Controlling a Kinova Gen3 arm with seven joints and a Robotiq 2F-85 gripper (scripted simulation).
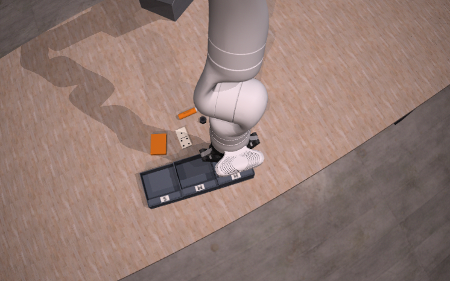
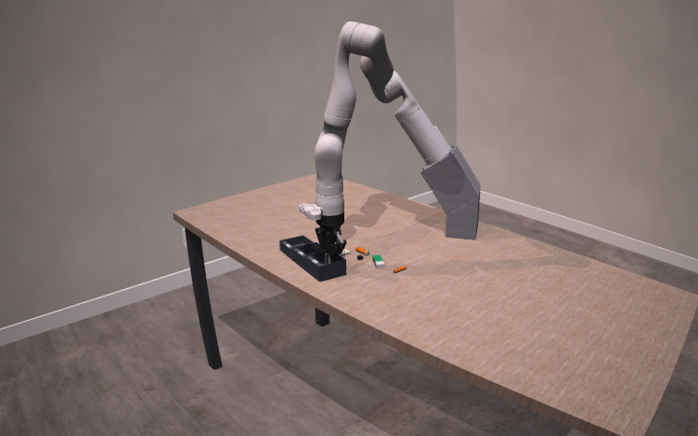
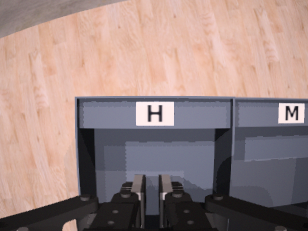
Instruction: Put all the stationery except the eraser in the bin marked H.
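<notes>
My hand is 120 mm past the orange notepad, 120 mm to the left of it and 30 mm above it. From my hand the other things lie so: black nut 120 mm behind, 30 mm below; then bin marked H 10 mm behind, 90 mm to the right, 10 mm below; then domino 100 mm behind, 60 mm to the right, 30 mm below.
</notes>
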